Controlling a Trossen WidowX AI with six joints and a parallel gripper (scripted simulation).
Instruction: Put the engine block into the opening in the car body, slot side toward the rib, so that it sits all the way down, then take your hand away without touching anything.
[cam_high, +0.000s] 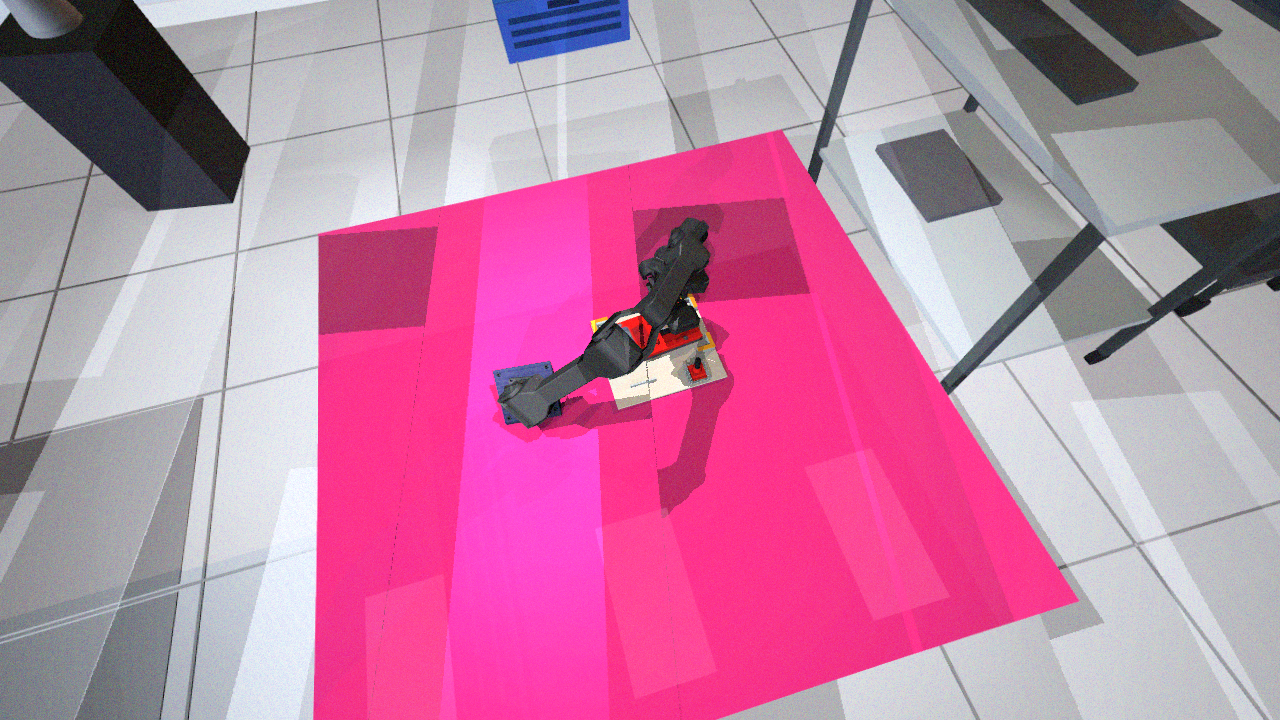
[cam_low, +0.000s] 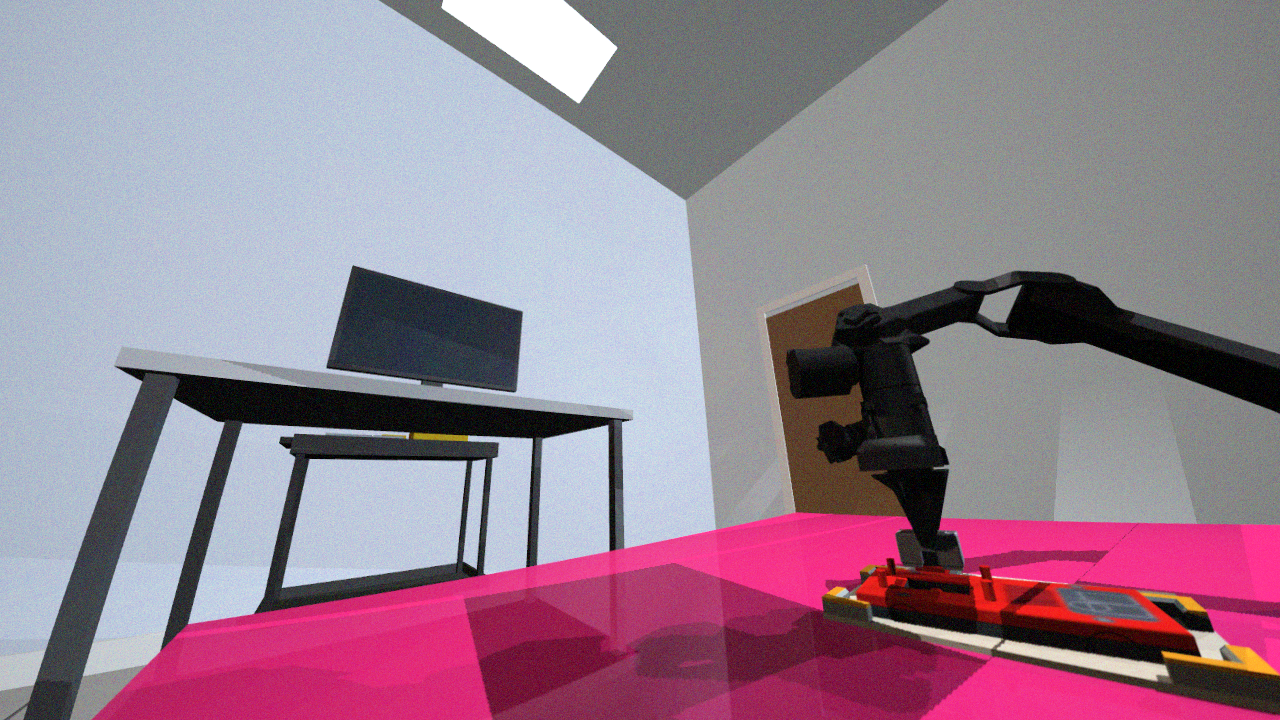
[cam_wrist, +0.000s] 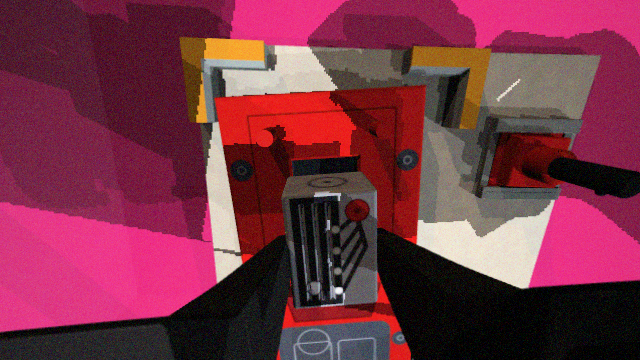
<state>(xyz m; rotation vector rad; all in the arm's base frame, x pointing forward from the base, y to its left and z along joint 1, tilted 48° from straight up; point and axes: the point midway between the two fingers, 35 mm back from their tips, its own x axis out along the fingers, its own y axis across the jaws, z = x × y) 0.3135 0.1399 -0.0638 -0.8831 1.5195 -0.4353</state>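
The grey engine block lies 10 mm below my gripper tip.
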